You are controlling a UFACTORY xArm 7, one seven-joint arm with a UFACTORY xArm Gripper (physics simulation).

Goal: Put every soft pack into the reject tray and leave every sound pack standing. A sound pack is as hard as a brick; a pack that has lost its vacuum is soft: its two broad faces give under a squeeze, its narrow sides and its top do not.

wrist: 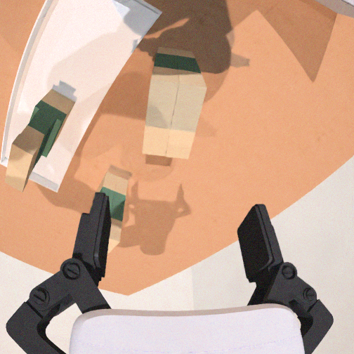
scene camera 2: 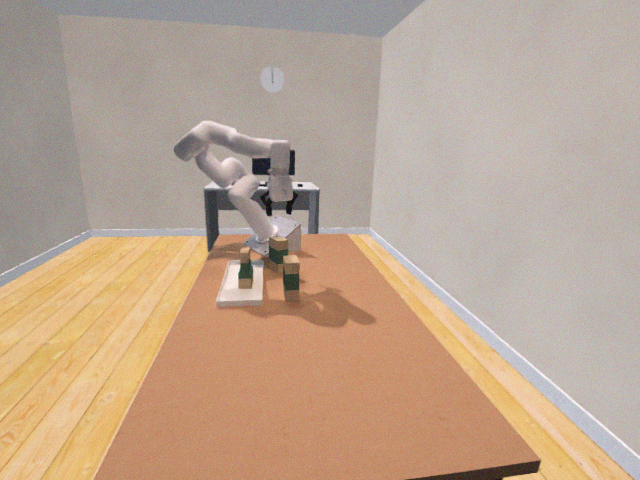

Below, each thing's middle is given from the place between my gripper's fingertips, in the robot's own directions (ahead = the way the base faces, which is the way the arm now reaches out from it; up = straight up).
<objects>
I see my gripper 140 mm short of the white reject tray (scene camera 2: pixel 230 295), 130 mm to the left of it and 230 mm above it.
</objects>
